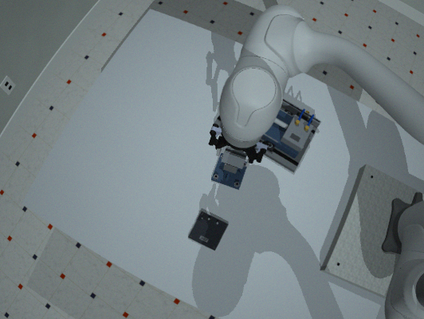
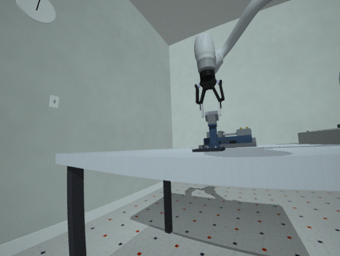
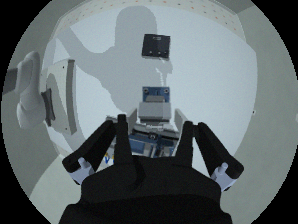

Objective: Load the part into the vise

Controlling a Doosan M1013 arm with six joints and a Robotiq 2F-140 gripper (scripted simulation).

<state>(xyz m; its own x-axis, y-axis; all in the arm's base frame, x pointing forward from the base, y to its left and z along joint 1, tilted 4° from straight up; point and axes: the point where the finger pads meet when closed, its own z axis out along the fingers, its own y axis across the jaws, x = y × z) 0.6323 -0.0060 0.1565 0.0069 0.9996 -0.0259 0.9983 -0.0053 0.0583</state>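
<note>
My hand is 20 mm above the part. The rest, counted from my hand: vise: 190 mm to the right, 140 mm below, 70 mm behind; air cylinder: 170 mm to the right, 160 mm behind, 110 mm below.
</note>
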